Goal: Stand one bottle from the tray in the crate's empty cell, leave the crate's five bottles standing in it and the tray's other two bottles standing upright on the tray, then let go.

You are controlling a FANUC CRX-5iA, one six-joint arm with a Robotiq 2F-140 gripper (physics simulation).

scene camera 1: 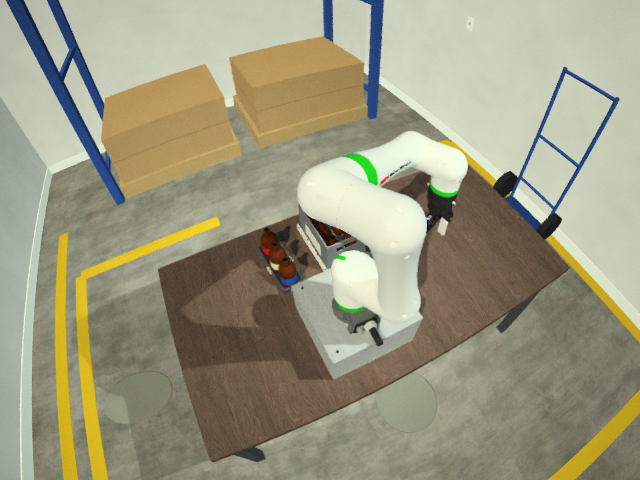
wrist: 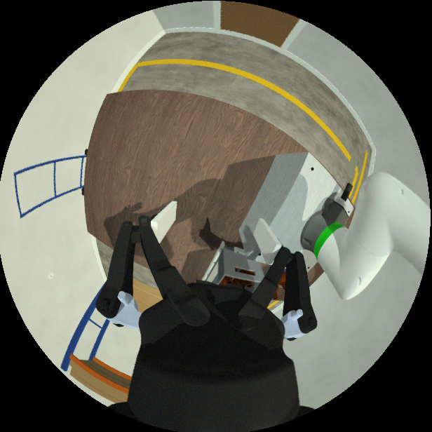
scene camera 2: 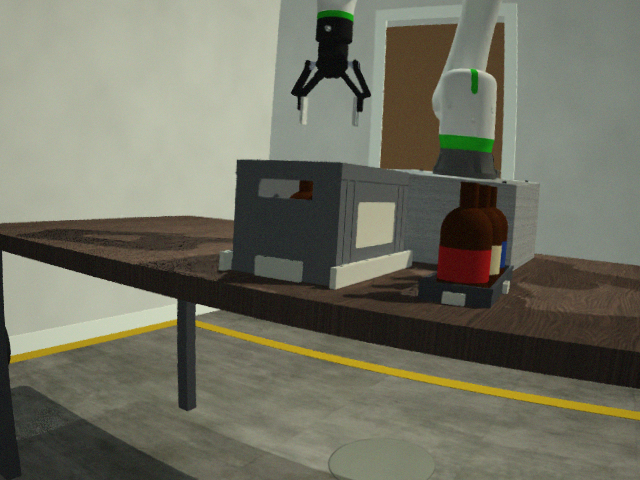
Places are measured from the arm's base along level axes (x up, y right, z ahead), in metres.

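Pixels of known places: gripper, fingertip midpoint: (scene camera 1: 429,241) (scene camera 2: 328,125); arm's base, origin of the base link: (scene camera 1: 353,305) (scene camera 2: 464,176).
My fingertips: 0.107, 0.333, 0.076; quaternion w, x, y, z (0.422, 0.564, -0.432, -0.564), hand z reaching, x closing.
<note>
For each thing: its top centre in the pictures, then the offset to it from my fingertips, as dx, dy, dz. "spot": a spot on its surface instead. Level surfaces: height alone.
- grey crate, middle of its top: (scene camera 2: 330,165) (scene camera 1: 331,217) -0.116, -0.246, +0.343
- dark tray, surface spot: (scene camera 2: 478,298) spot: -0.280, -0.557, +0.441
- red-labelled, middle of its top: (scene camera 2: 470,182) (scene camera 1: 266,229) -0.131, -0.517, +0.399
- cream-labelled, middle of its top: (scene camera 2: 482,184) (scene camera 1: 275,244) -0.131, -0.506, +0.308
- blue-labelled, middle of its top: (scene camera 2: 489,186) (scene camera 1: 285,259) -0.131, -0.491, +0.221
- brown table, its level: dx -0.291
My gripper (scene camera 1: 435,226) (scene camera 2: 329,118) (wrist: 216,218) is open and empty, pointing down, higher than the crate and apart from it. The grey crate (scene camera 1: 330,254) (scene camera 2: 289,227) (wrist: 231,259) stands on the table, with brown bottles (scene camera 1: 326,235) (scene camera 2: 306,190) in it; the arm hides part of it in scene view 1, and its empty cell cannot be made out. The dark tray (scene camera 1: 284,288) (scene camera 2: 478,298) holds three upright brown bottles in a row: red-labelled (scene camera 1: 267,241) (scene camera 2: 463,263), cream-labelled (scene camera 1: 277,254) (scene camera 2: 495,258) and blue-labelled (scene camera 1: 287,272) (scene camera 2: 503,253).
The arm's grey base block (scene camera 1: 374,351) (scene camera 2: 524,217) stands beside the crate and tray on the brown table (scene camera 1: 232,408) (scene camera 2: 573,325) (wrist: 165,135). Pale strips (scene camera 2: 369,269) lie along the crate's foot. A blue hand truck (scene camera 1: 559,151) and stacked boxes (scene camera 1: 165,118) stand beyond the table.
</note>
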